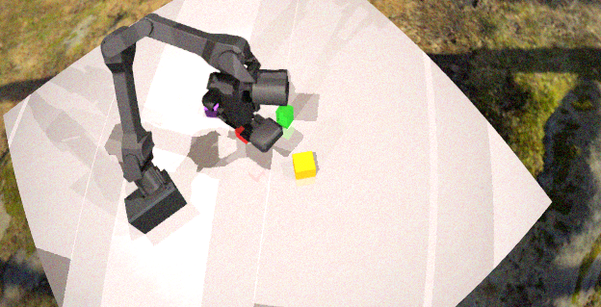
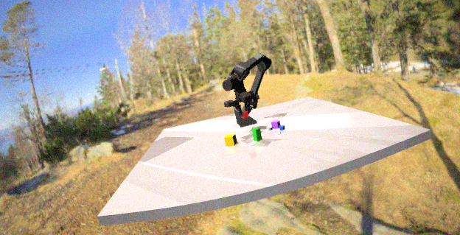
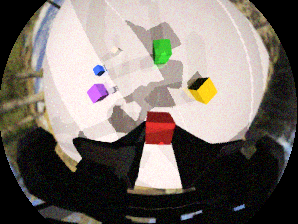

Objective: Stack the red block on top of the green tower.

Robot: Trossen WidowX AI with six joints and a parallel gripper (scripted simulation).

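My gripper tip is 9 cm short of the yellow block, 10 cm to the left of it and 9 cm above it. Round my gripper tip: purple block 2 cm behind, 16 cm to the left, 9 cm below; then red block 1 cm above; then tiny grey piece 12 cm to the left, 10 cm below.
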